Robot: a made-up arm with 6 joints.
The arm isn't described. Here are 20 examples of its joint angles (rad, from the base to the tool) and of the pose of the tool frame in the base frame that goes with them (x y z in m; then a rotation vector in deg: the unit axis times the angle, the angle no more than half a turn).
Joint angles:
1: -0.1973 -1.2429 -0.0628 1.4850 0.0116 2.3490
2: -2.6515 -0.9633 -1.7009 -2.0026 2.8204 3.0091
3: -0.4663 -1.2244 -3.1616 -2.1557 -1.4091 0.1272
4: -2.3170 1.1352 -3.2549 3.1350 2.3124 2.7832
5: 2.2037 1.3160 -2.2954 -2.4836 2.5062 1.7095
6: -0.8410 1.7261 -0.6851 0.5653 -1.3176 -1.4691
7: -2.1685 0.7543 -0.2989 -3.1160 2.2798 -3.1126
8: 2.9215 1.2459 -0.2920 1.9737 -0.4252 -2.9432
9: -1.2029 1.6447 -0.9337 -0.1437 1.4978 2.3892
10: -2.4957 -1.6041 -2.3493 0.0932 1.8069 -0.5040
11: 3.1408 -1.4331 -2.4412 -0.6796 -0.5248 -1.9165
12: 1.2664 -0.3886 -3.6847 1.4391 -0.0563 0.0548
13: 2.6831 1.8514 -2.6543 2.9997 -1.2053 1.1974
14: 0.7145 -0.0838 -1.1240 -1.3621 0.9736 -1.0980
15: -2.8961 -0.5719 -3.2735 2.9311 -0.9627 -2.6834
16: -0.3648 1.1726 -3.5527 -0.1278 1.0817 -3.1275
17: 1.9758 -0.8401 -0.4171 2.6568 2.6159 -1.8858
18: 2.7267 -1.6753 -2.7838 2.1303 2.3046 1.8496
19: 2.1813 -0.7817 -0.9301 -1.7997 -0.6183 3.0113
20: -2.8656 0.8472 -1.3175 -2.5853 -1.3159 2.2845
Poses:
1: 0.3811 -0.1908 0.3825 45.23 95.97 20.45
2: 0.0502 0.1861 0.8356 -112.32 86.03 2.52
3: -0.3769 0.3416 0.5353 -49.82 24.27 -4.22
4: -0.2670 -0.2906 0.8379 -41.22 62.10 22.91
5: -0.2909 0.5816 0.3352 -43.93 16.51 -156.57
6: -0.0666 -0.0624 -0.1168 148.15 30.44 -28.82
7: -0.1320 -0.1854 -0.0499 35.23 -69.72 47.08
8: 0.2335 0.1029 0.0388 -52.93 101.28 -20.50
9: -0.0904 0.1799 -0.1082 -4.88 -62.07 -99.33
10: 0.4165 0.2943 0.7625 35.53 -44.94 8.88
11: 0.6886 -0.1089 0.6106 -77.21 47.41 -132.83
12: -0.0522 -0.5716 0.7733 54.04 -3.18 -18.72
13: -0.3364 0.1940 -0.0693 -114.86 115.70 -27.39
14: 0.5002 0.3606 0.3941 33.27 106.00 -2.33
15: 0.2606 0.1052 0.8877 -10.60 -13.91 31.88
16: 0.5451 -0.2184 0.8221 21.36 104.17 -22.38
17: -0.1911 0.2419 0.6162 46.35 -6.22 22.71
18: 0.5266 -0.4035 0.2651 21.60 -122.34 17.44
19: -0.3465 0.1928 0.6192 -64.49 -66.96 36.16
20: -0.2498 -0.1642 0.0984 -49.08 125.54 -47.96
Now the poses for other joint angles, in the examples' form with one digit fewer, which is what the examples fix.
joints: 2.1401 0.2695 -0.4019 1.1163 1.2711 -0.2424
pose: -0.195 0.127 -0.057 104.1 83.5 -88.5
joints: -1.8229 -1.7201 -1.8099 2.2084 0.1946 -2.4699
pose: 0.050 0.465 0.872 -14.9 27.8 57.4
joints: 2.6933 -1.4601 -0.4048 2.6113 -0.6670 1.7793
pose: -0.213 0.204 0.471 69.9 -112.7 -96.4
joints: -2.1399 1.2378 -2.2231 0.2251 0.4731 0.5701
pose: -0.424 -0.647 0.136 20.7 -159.8 38.6
